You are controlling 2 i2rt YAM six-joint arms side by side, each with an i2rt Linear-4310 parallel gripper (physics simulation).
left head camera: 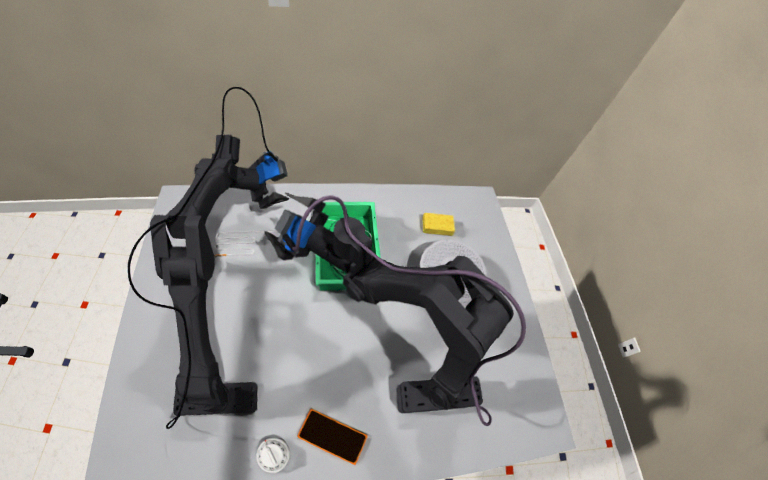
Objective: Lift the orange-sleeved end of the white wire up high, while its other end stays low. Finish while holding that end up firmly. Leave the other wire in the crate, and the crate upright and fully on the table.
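Places are measured from the left arm's base along level axes (x down, y back, z left), in centimetres.
Pixels of known places: left gripper, fingertip midpoint: [284, 184]; right gripper, fingertip midpoint: [275, 212]; left arm's base at its link origin: [216, 399]; right arm's base at its link origin: [441, 394].
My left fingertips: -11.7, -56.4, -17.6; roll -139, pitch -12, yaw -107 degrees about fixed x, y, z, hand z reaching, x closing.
Note:
For each thing: its middle in the pictures, then the offset to it from my left fingertips, as dx, dy, dz. "spot": a spot on its surface instead.
- white wire at a spot on its surface: [236, 243] spot: +11.5, +12.5, +15.5
- small orange piece at a spot on its surface: [220, 255] spot: +11.5, +16.4, +19.9
- green crate at a spot on its surface: [329, 284] spot: +5.9, +30.1, -11.8
- yellow block at the middle of its body: [438, 224] +10.3, +9.2, -48.3
- round white textured object at the middle of its body: [450, 274] +8.4, +28.3, -47.0
- white dial timer at the middle of its body: [272, 455] +9.7, +69.8, +3.9
- dark orange-edged box at the middle of its body: [332, 436] +11.3, +67.1, -9.8
A white wire [236, 242] lies in flat loops at the left of the table, beside the left arm. A small orange piece [220, 255] shows at its lower left edge. A green crate [329, 284] stands upright on the table in the middle, partly hidden under the right arm. The other wire in it cannot be made out clearly. My left gripper [272, 199] is open and empty, above and to the right of the white wire in the picture. My right gripper [276, 214] is open and empty, between the white wire and the crate, with its fingers pointing to the upper left.
A yellow block [438, 224] and a round white textured object [447, 254] lie right of the crate. A white dial timer [272, 453] and a dark orange-edged box [333, 436] are near the front. The two grippers are close together.

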